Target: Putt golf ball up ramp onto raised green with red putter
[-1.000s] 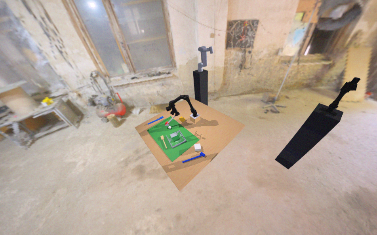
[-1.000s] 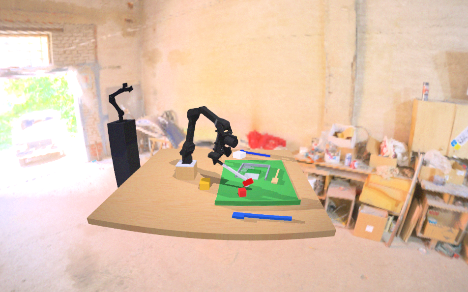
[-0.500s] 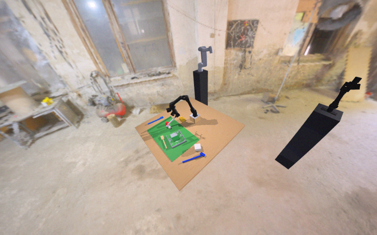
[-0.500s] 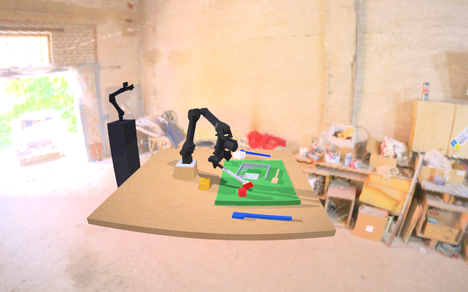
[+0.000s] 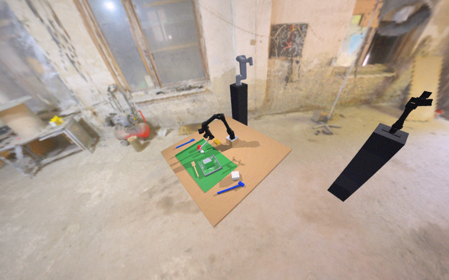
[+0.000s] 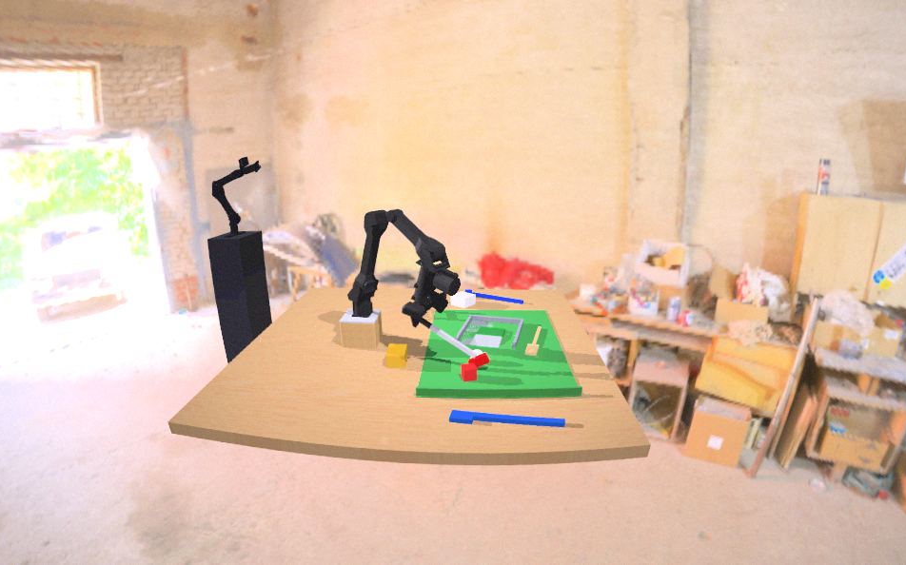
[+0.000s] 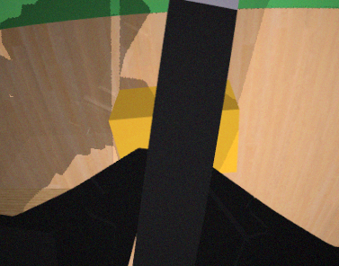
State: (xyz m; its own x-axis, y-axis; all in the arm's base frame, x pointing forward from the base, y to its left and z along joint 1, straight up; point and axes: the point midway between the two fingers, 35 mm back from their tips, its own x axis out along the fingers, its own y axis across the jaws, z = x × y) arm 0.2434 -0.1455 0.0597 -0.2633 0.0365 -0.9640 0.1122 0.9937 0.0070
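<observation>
Right now the red putter is 11 cm ahead of my gripper tip, 4 cm below it and 1 cm to the right of it. Also, from my gripper tip: red cube: 18 cm ahead, 11 cm below, 9 cm to the right; then white golf ball: 20 cm ahead, 10 cm below, 3 cm to the left; then yellow block: 11 cm below, 6 cm behind, 1 cm to the right.
</observation>
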